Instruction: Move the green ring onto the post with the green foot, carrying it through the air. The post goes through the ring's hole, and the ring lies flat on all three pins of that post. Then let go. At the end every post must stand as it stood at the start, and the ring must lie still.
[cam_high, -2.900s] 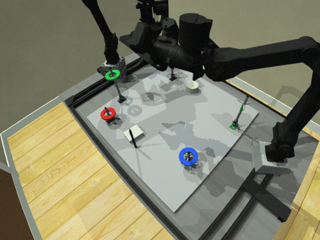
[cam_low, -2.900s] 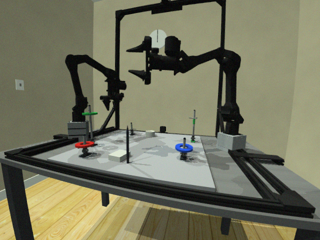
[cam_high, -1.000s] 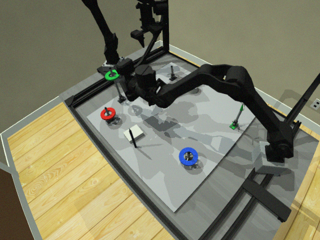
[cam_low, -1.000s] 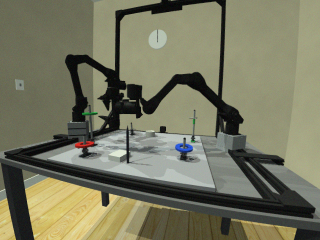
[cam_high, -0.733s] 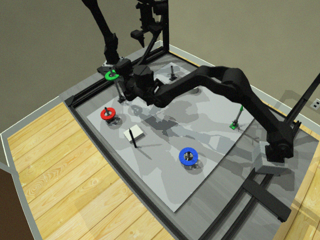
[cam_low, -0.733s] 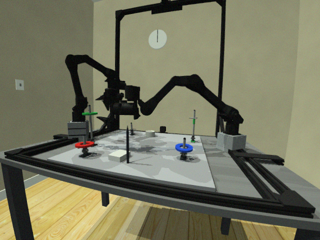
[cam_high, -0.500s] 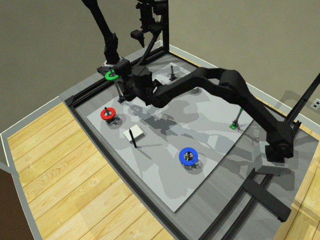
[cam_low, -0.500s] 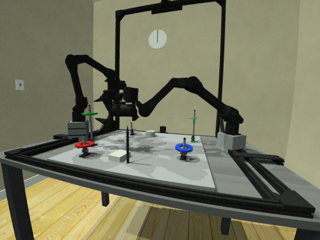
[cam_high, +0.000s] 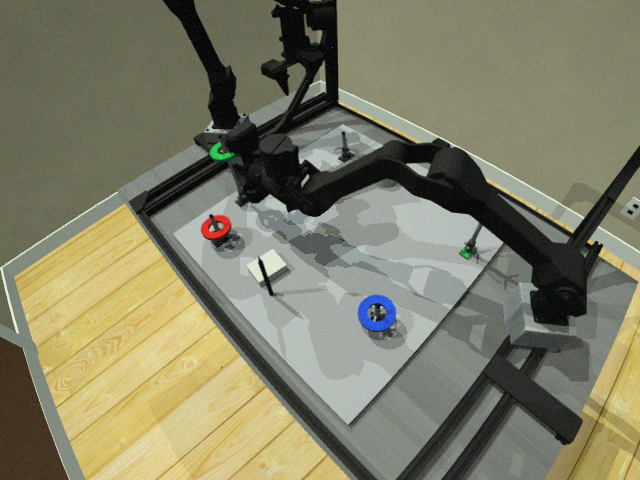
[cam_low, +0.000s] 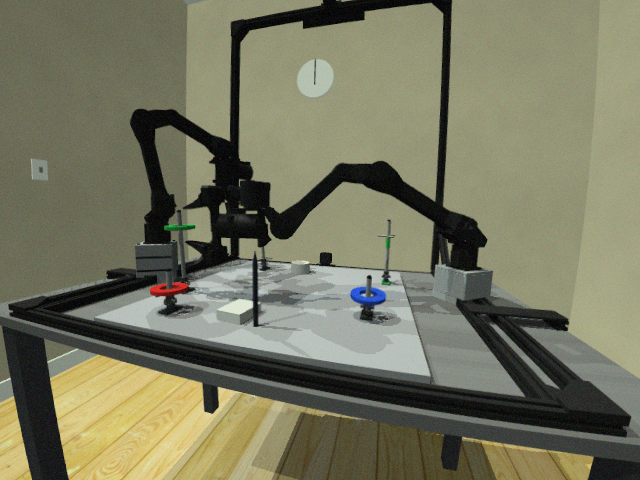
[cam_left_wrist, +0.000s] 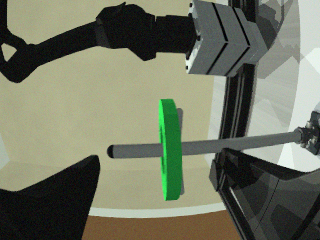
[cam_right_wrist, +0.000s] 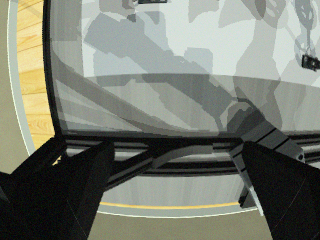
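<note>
Now: the green ring 5 cm to the right of my left hand and 1 cm below it. The rest, counted from my left hand: thin black rod (14 cm ahead, 21 cm to the left, 7 cm below); short post (30 cm behind, 6 cm to the left, 12 cm below); white block (10 cm ahead, 16 cm to the left, 16 cm below).
Right now the green ring is 290 mm ahead of my right hand, 40 mm to the left of it and 40 mm below it. From my right hand the other things lie so: thin black rod 440 mm ahead, 300 mm to the left, 110 mm below; short post 10 mm behind, 150 mm to the left, 150 mm below; white block 400 mm ahead, 250 mm to the left, 200 mm below.
</note>
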